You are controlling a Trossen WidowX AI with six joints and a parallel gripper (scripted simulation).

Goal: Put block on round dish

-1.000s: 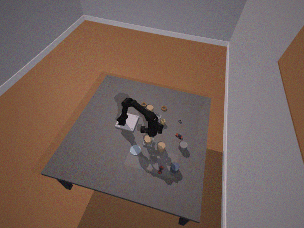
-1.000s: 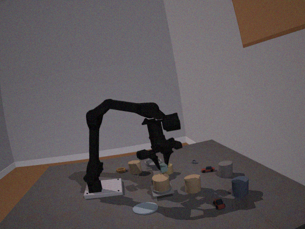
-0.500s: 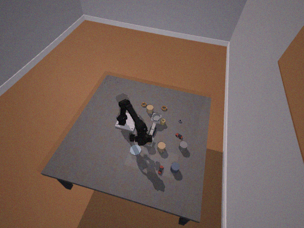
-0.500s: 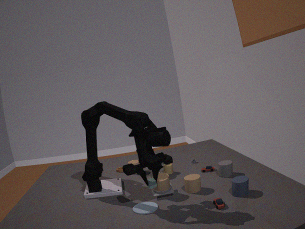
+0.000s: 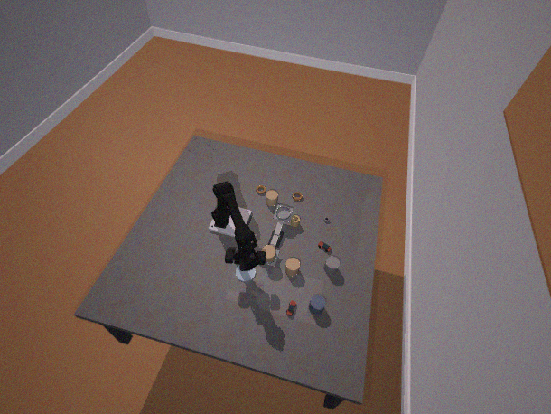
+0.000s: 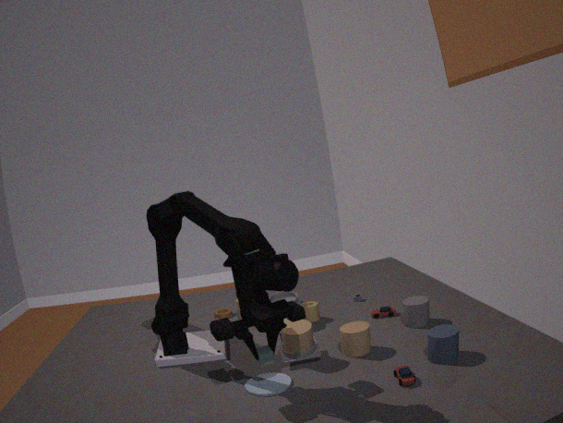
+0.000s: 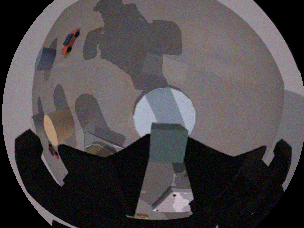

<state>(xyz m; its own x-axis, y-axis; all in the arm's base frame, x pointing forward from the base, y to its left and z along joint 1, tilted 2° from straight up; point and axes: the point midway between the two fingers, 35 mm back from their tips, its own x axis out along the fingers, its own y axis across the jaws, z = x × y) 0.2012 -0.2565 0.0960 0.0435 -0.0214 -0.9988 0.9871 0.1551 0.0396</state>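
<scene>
The round light-blue dish lies 70 mm below my gripper tip. From my gripper tip the other things lie so: small balance: 230 mm to the left, 110 mm ahead, 50 mm below; then pale green block: right at my gripper tip; then balance beam: 230 mm to the left, 110 mm ahead, 30 mm below.
</scene>
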